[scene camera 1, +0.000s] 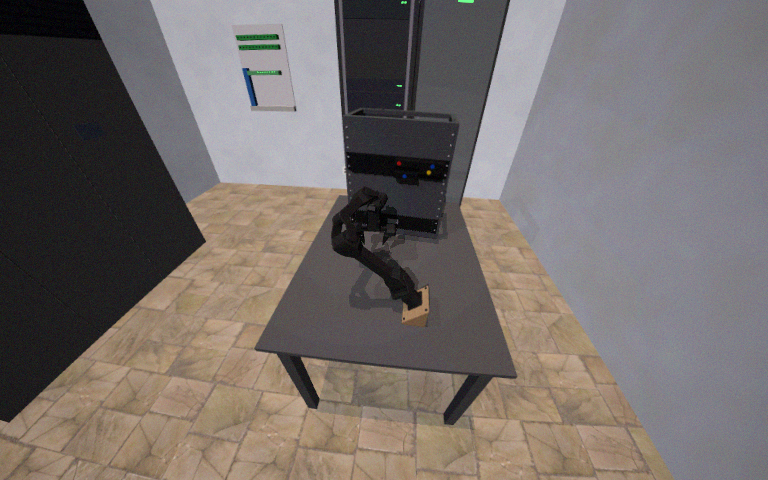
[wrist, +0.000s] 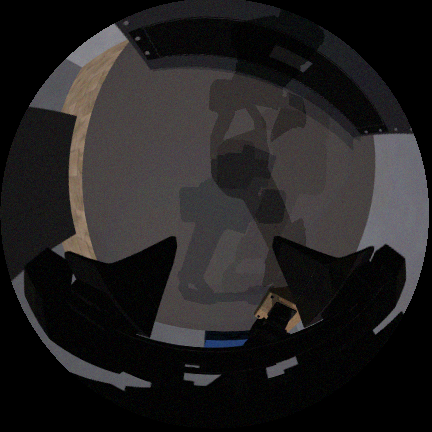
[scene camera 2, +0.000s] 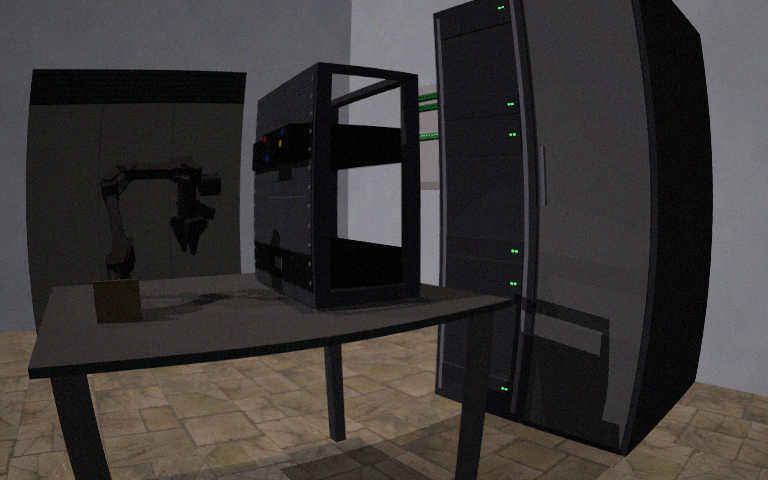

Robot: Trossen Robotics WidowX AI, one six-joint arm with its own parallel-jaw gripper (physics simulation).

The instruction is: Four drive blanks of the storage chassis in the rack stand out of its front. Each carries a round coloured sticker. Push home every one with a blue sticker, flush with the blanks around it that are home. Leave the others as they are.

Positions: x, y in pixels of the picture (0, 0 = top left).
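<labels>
Rack visible: scene camera 2 (297, 251), wrist view, scene camera 1. On the rack, (scene camera 1: 381, 220) and (wrist: 246, 44): same spot.
</labels>
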